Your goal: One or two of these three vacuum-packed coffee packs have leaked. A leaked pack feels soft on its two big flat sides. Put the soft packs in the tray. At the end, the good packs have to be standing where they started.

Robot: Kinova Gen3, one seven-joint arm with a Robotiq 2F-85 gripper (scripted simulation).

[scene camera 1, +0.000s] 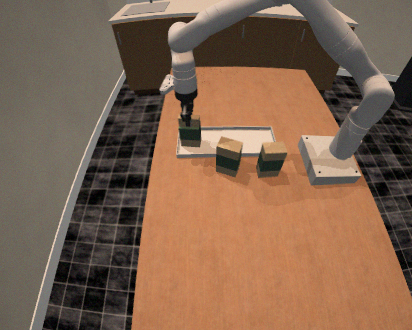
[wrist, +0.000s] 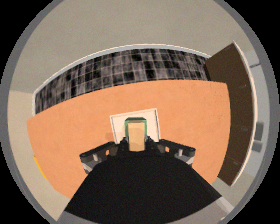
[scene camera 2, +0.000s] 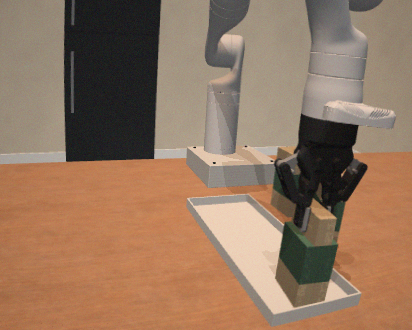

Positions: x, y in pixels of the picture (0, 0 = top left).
A white tray shows in scene camera 1 [252, 136], in the wrist view and in scene camera 2. One and the same spot on the white tray: [wrist: 117, 121] is [scene camera 2: 339, 296].
